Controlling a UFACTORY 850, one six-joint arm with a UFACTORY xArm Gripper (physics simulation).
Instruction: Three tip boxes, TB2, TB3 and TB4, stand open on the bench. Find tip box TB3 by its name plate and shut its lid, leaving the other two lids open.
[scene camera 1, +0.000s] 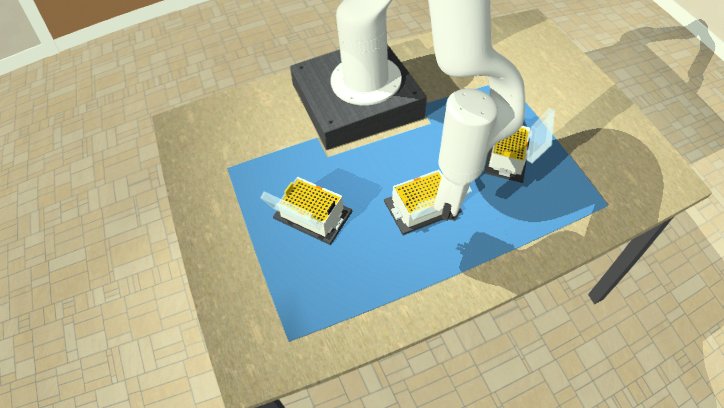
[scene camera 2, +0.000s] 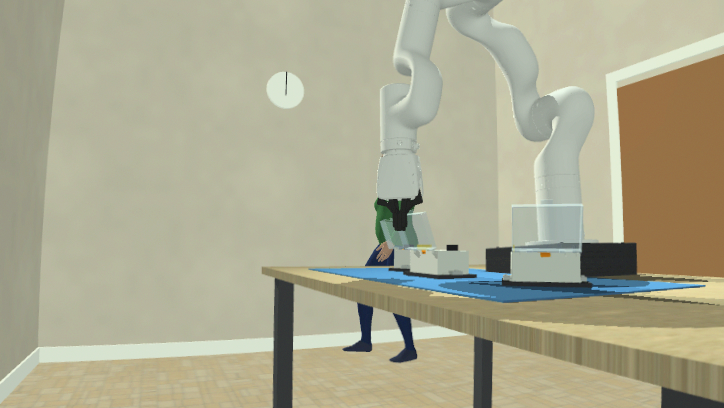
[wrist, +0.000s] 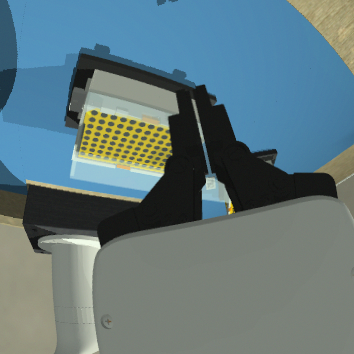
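Observation:
Gripper (scene camera 2: 400, 230), (scene camera 1: 449, 216), (wrist: 194, 105). Blue mat (scene camera 1: 314, 285), (scene camera 2: 488, 285), (wrist: 278, 78). Clear lid (scene camera 2: 536, 228). Clear lid (scene camera 2: 418, 235). Clear lid (scene camera 1: 306, 217).

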